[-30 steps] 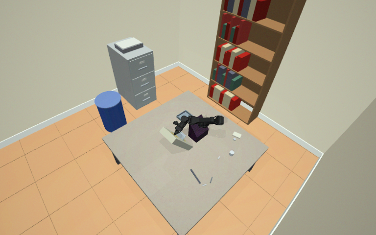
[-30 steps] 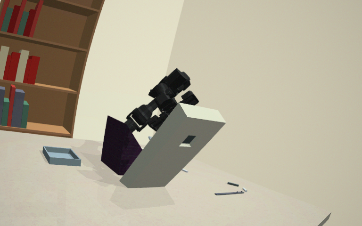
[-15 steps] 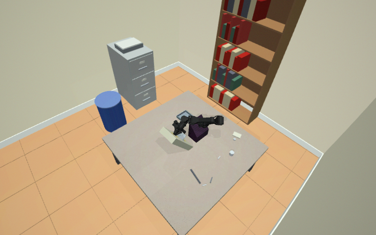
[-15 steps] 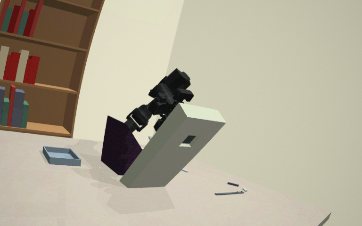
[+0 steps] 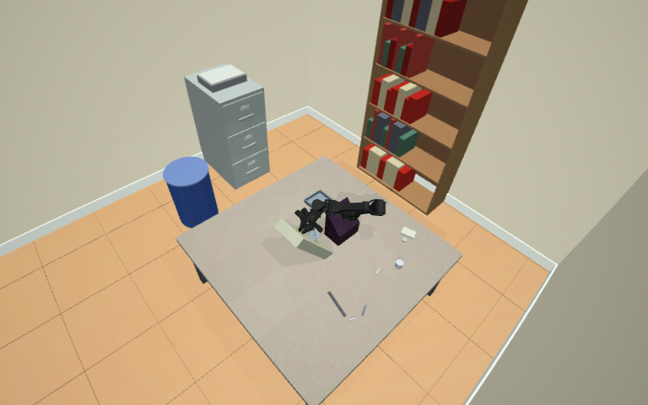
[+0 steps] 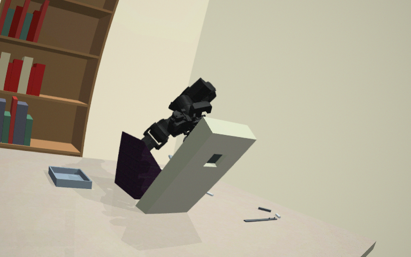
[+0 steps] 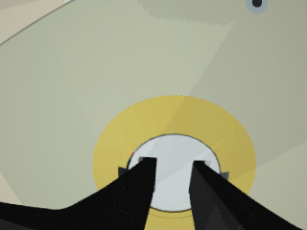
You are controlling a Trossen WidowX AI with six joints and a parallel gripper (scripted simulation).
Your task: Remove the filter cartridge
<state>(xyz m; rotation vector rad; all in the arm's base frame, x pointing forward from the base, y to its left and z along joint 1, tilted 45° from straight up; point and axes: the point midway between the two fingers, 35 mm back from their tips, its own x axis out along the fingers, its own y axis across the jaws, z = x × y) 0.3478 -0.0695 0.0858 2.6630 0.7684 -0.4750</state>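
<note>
The blue-grey tray is 41 cm behind my gripper tip, 30 cm to the right of it and 26 cm below it. From my gripper tip the other things lie so: round filter cartridge 1 cm ahead, 1 cm below; then cream block 69 cm behind, 28 cm to the left, 26 cm below.
</note>
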